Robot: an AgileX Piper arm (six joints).
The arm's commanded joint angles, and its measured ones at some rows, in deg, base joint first. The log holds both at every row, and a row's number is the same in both.
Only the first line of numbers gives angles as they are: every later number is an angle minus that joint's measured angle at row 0.
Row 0, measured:
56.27 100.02 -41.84 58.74 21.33 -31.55
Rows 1 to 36, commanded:
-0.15 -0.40 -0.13 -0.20 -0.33 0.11
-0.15 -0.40 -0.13 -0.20 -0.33 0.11
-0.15 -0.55 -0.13 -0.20 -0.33 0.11
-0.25 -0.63 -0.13 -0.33 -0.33 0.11
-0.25 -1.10 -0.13 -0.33 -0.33 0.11
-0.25 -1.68 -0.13 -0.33 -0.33 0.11
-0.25 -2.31 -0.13 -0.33 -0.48 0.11
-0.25 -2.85 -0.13 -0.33 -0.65 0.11
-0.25 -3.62 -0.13 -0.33 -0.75 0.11
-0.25 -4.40 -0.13 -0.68 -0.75 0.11
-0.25 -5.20 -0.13 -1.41 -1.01 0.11
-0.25 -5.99 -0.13 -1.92 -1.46 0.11
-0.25 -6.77 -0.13 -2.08 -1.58 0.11
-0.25 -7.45 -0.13 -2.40 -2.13 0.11
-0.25 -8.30 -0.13 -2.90 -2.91 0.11
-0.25 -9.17 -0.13 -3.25 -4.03 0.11
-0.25 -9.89 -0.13 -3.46 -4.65 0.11
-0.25 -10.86 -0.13 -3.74 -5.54 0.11
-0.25 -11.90 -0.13 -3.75 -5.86 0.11
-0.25 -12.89 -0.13 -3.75 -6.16 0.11
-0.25 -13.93 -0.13 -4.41 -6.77 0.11
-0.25 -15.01 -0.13 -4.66 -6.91 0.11
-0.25 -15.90 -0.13 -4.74 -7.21 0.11
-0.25 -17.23 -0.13 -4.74 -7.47 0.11
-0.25 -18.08 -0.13 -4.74 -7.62 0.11
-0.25 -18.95 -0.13 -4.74 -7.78 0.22
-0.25 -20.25 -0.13 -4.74 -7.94 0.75
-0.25 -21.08 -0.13 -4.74 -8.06 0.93
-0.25 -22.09 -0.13 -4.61 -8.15 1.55
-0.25 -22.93 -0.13 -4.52 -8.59 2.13
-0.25 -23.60 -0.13 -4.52 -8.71 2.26
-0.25 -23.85 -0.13 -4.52 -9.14 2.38
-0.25 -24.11 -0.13 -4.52 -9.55 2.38
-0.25 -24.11 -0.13 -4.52 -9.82 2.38
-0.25 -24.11 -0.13 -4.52 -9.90 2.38
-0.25 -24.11 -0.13 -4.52 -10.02 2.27
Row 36, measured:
0.00 -23.50 0.00 -4.30 -8.79 2.10
